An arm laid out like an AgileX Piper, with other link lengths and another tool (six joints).
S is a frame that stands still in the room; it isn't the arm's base.
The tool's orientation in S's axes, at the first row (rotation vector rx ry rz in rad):
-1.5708, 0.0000, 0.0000
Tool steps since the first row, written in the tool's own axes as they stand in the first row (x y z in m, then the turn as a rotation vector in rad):
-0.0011, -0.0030, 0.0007, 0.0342, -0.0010, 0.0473
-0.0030, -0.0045, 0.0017, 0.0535, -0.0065, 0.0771
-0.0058, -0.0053, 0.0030, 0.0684, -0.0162, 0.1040
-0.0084, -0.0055, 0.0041, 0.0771, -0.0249, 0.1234
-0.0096, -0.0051, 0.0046, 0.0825, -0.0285, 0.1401
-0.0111, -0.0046, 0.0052, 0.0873, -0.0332, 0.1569
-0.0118, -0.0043, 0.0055, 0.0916, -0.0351, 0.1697
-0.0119, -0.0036, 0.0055, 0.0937, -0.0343, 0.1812
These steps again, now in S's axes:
-0.0011, 0.0007, 0.0030, 0.0342, 0.0473, 0.0010
-0.0030, 0.0017, 0.0045, 0.0535, 0.0771, 0.0065
-0.0058, 0.0030, 0.0053, 0.0684, 0.1040, 0.0162
-0.0084, 0.0041, 0.0055, 0.0771, 0.1234, 0.0249
-0.0096, 0.0046, 0.0051, 0.0825, 0.1401, 0.0285
-0.0111, 0.0052, 0.0046, 0.0873, 0.1569, 0.0332
-0.0118, 0.0055, 0.0043, 0.0916, 0.1697, 0.0351
-0.0119, 0.0055, 0.0036, 0.0937, 0.1812, 0.0343

